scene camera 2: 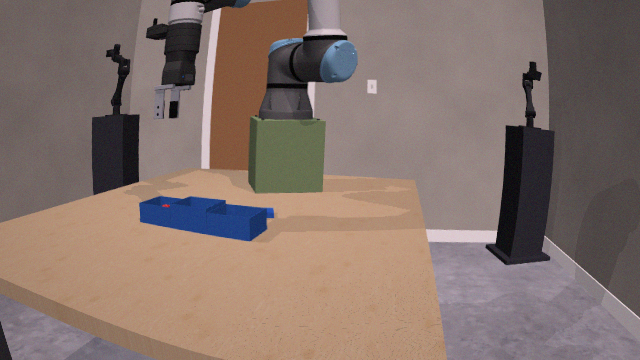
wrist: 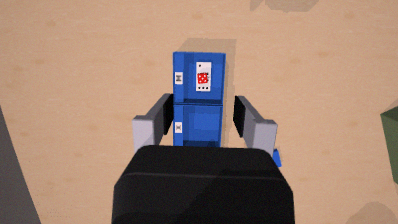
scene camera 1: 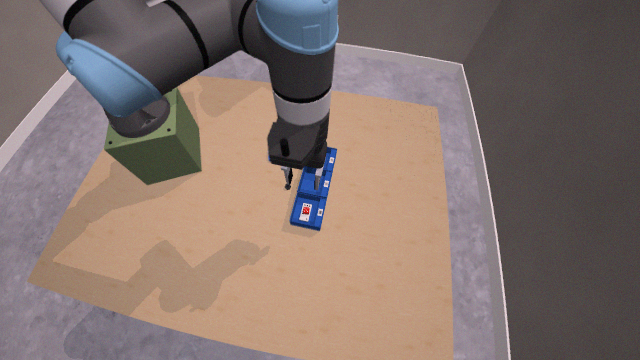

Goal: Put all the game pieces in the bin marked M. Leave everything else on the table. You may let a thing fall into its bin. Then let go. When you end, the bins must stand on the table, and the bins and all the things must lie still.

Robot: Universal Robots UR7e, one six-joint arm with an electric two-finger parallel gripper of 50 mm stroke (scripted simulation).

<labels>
my gripper: scene camera 2; wrist 203, 107; scene camera 1
blue three-part bin: scene camera 2 204, 217; wrist; scene camera 1
same spot on my gripper: [scene camera 1: 288, 173] = [scene camera 2: 172, 99]
same spot on blue three-part bin: [wrist: 197, 121] = [scene camera 1: 313, 186]
</labels>
